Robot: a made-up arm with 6 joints.
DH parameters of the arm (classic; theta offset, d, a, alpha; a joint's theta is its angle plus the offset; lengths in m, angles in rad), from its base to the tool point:
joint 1: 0 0.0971 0 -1.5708
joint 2: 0.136 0 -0.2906 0
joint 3: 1.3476 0 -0.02 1.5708
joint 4: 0 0.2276 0 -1.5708
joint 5: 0 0 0.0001 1.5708
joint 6: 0 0.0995 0 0
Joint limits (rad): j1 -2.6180..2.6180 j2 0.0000..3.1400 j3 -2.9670..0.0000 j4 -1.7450..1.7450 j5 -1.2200..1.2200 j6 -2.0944..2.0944
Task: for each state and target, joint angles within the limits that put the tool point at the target. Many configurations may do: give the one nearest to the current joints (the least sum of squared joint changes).
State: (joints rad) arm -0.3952 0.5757 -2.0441 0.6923 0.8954 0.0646
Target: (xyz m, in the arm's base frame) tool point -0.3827 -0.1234 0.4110
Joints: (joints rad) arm 0.4214 0.0315 -2.0883 0.5680 0.9624 0.0646
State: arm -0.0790 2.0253 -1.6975 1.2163 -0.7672 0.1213
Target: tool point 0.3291 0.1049 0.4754
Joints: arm 0.4891 1.6056 -1.6766 1.1871 -0.7382 0.1213
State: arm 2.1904 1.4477 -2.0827 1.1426 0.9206 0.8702
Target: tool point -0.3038 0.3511 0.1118
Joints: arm 2.1412 2.3119 -1.6625 1.0389 0.8792 0.8702
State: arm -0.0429 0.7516 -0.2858 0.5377 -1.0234 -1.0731
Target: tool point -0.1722 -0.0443 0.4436
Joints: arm -0.0044 0.1560 -0.8935 0.5110 -1.1846 -1.0731
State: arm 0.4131 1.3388 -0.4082 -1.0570 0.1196 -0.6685
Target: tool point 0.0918 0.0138 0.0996
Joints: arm 0.3710 1.1672 -0.0277 -1.0305 0.2406 -0.6685
